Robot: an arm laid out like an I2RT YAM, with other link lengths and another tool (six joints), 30 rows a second.
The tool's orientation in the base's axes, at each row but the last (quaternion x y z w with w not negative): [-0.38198 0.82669 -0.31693 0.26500]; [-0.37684 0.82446 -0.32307 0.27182]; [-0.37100 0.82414 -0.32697 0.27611]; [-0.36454 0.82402 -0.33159 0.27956]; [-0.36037 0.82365 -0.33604 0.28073]
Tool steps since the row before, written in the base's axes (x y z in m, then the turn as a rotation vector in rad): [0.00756 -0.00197 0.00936 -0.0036 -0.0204 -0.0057]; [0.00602 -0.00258 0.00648 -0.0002 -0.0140 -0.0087]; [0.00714 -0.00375 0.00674 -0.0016 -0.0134 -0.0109]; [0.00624 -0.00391 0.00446 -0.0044 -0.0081 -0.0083]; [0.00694 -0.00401 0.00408 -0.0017 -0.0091 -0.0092]
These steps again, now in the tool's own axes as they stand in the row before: [-0.00455 -0.01130 -0.00039 0.0195 -0.0045 0.0079]; [-0.00269 -0.00877 0.00084 0.0131 -0.0006 0.0100]; [-0.00255 -0.01001 0.00196 0.0138 0.0020 0.0103]; [-0.00151 -0.00795 0.00294 0.0107 0.0039 0.0049]; [-0.00181 -0.00796 0.00378 0.0101 0.0030 0.0077]
